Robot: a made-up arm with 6 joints. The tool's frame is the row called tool. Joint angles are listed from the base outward. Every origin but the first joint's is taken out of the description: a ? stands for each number. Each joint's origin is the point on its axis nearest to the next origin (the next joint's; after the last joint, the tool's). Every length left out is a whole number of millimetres.
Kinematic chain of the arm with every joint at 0, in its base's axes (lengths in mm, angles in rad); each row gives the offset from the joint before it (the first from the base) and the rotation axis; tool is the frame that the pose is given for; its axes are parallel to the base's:
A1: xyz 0 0 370 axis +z
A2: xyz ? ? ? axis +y
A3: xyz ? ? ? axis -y
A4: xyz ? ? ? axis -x
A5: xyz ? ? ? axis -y
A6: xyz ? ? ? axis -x
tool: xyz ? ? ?
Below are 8 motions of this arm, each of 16 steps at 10 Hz.
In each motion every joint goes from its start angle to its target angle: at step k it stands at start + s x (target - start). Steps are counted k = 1, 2, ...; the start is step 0. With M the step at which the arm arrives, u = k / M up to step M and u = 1 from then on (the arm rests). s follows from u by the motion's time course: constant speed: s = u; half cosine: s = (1 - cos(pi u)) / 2; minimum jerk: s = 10 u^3 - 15 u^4 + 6 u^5.
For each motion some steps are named. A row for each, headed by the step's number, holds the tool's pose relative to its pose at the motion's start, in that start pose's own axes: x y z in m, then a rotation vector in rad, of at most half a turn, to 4 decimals.
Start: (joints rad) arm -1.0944 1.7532 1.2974 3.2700 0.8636 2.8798
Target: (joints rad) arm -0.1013 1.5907 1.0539 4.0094 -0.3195 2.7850
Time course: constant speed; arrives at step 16
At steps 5, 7, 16:
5: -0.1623 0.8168 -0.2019 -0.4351 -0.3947 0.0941
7: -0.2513 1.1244 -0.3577 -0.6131 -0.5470 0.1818
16: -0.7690 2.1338 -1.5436 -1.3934 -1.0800 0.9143

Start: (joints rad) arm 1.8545 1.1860 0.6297 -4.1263 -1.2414 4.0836
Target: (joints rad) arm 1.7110 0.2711 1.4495 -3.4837 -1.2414 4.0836
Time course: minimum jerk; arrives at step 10
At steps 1, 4, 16:
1: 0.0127 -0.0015 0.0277 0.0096 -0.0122 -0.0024
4: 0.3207 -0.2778 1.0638 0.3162 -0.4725 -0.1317
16: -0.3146 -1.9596 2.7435 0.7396 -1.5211 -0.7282

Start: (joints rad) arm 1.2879 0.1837 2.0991 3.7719 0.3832 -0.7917
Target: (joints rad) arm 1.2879 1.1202 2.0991 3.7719 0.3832 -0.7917
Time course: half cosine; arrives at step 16
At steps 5, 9, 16:
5: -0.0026 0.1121 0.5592 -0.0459 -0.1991 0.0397
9: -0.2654 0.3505 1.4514 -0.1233 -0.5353 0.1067
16: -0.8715 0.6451 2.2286 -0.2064 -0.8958 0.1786

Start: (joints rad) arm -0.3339 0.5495 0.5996 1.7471 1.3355 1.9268
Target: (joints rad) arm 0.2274 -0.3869 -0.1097 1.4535 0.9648 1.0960
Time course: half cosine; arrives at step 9
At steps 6, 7, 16:
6: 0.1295 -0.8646 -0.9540 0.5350 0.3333 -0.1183
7: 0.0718 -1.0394 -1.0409 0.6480 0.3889 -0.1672
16: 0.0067 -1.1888 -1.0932 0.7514 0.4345 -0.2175

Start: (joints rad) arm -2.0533 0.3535 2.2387 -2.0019 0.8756 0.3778
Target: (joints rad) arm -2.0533 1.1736 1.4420 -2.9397 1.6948 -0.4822
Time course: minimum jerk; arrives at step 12
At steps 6, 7, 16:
6: -0.1253 -1.6231 0.5067 0.0168 -0.7598 -0.8396
7: -0.3413 -2.0116 0.7962 -0.0592 -1.1055 -0.9704
16: -1.0334 -2.5456 1.5517 -0.4214 -1.9423 -0.9527

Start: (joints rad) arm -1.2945 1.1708 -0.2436 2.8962 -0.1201 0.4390
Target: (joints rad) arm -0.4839 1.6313 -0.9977 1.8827 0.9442 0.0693
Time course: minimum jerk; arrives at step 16
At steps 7, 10, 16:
7: 0.0091 -0.5083 0.6960 0.2225 -0.8383 -0.0914
10: -0.2414 -0.6289 1.2435 0.5004 -1.4706 0.1810
16: -0.5171 -0.5734 1.5248 0.8314 -1.7588 0.5823

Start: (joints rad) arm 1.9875 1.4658 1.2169 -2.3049 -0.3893 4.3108
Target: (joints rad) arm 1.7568 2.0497 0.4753 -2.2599 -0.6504 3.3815
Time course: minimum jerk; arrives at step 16
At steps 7, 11, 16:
7: -0.3577 0.9715 0.2653 0.5149 -0.0767 0.4088
11: -1.1487 1.6976 0.6941 1.1491 0.0217 0.8865
16: -1.5349 1.8389 0.8969 1.4150 0.1221 1.0829

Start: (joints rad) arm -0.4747 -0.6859 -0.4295 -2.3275 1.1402 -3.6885
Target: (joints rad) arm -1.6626 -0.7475 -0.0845 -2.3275 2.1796 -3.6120
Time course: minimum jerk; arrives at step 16
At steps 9, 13, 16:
9: -0.2268 -0.4847 -0.0536 0.5856 0.6390 -0.7767
13: -0.4726 -0.5433 -0.0961 1.0071 0.9774 -1.0815
16: -0.5083 -0.5379 -0.0978 1.0755 1.0233 -1.1173

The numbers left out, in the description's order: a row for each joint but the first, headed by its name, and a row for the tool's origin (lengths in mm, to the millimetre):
A2: 110 0 0
A3: 0 0 1360
A4: 1350 0 150
A5: 0 0 0
A6: 170 0 0
tool: 0 0 0

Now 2 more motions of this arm.
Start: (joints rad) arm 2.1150 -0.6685 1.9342 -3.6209 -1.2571 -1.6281
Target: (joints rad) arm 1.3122 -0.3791 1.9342 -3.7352 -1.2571 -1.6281
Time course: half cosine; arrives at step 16
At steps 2, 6, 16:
2: -0.0524 0.0182 0.0412 0.0136 -0.0152 0.0228
6: -0.4469 0.0969 0.2945 0.1013 -0.1292 0.1844
16: -1.4764 -0.0346 0.5541 0.2528 -0.4689 0.5798

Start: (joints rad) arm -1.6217 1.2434 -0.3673 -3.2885 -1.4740 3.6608
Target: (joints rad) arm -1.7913 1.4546 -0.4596 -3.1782 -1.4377 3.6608
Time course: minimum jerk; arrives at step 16
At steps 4, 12, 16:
4: -0.0251 -0.0070 -0.0506 -0.0028 0.0336 0.0118
12: -0.2668 -0.0444 -0.3895 0.0060 0.2906 0.1066
16: -0.3038 -0.0468 -0.4267 0.0111 0.3238 0.1196

